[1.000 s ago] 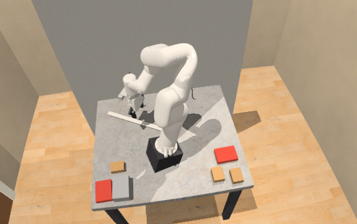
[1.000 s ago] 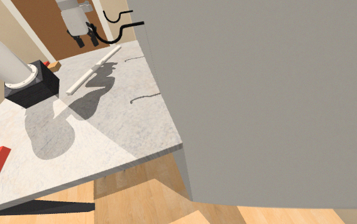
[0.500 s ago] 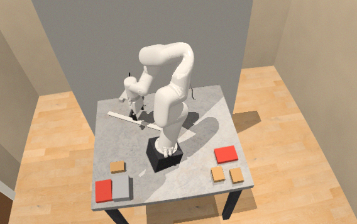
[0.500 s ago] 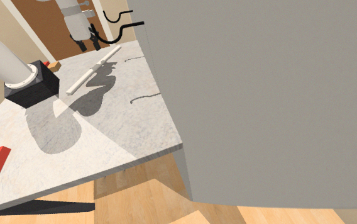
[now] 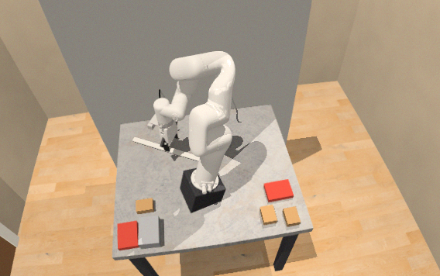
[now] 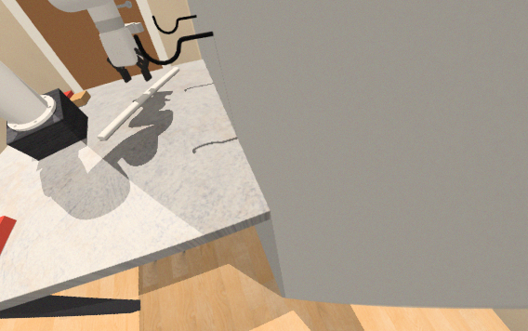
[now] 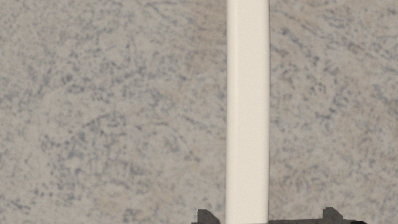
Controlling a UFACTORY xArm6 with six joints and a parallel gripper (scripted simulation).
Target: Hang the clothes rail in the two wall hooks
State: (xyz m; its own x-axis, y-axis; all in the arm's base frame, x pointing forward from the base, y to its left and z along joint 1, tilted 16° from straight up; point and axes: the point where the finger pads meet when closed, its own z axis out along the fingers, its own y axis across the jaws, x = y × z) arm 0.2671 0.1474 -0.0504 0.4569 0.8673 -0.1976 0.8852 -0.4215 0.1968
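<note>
The white clothes rail is 70 mm below my hand. The rest, counted from my hand: grey block (460 mm behind, 110 mm to the left, 50 mm below); then grey wall (290 mm ahead, 140 mm to the right, 350 mm above).
</note>
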